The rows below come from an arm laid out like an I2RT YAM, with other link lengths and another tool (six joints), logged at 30 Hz.
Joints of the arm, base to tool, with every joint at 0 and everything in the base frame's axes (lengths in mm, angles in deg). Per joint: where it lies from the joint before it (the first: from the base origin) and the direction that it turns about. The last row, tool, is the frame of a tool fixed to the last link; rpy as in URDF.
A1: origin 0 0 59.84 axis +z
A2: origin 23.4 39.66 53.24 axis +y
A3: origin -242.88 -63.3 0 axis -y
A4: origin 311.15 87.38 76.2 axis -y
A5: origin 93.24 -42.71 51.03 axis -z
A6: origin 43.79 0 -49.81 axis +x
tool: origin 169 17 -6 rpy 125.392 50.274 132.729
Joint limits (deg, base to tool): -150..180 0..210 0..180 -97..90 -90..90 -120..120
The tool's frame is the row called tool.
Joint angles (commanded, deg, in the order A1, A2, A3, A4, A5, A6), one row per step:
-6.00 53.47 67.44 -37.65 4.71 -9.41
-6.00 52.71 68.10 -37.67 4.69 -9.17
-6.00 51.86 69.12 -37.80 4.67 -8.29
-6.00 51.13 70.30 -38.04 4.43 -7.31
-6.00 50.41 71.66 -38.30 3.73 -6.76
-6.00 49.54 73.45 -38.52 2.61 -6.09
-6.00 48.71 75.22 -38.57 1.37 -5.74
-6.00 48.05 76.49 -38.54 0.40 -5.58
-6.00 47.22 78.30 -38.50 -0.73 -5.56
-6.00 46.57 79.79 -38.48 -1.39 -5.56
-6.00 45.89 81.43 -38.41 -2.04 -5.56
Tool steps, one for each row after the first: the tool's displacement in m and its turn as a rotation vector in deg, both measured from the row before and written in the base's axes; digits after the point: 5 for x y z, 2 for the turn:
-0.00321 0.00045 0.01193 0.08 -1.44 -0.07
-0.00434 0.00066 0.01565 0.63 -1.89 -0.30
-0.00463 0.00153 0.01573 0.81 -1.84 -0.10
-0.00530 0.00326 0.01706 0.54 -1.93 0.50
-0.00734 0.00506 0.02229 0.69 -2.56 0.90
-0.00800 0.00553 0.02234 0.36 -2.61 1.13
-0.00676 0.00436 0.01658 0.14 -1.99 0.92
-0.01012 0.00529 0.02249 -0.09 -2.69 1.11
-0.00902 0.00341 0.01789 -0.15 -2.16 0.66
-0.01052 0.00353 0.01937 -0.20 -2.38 0.65

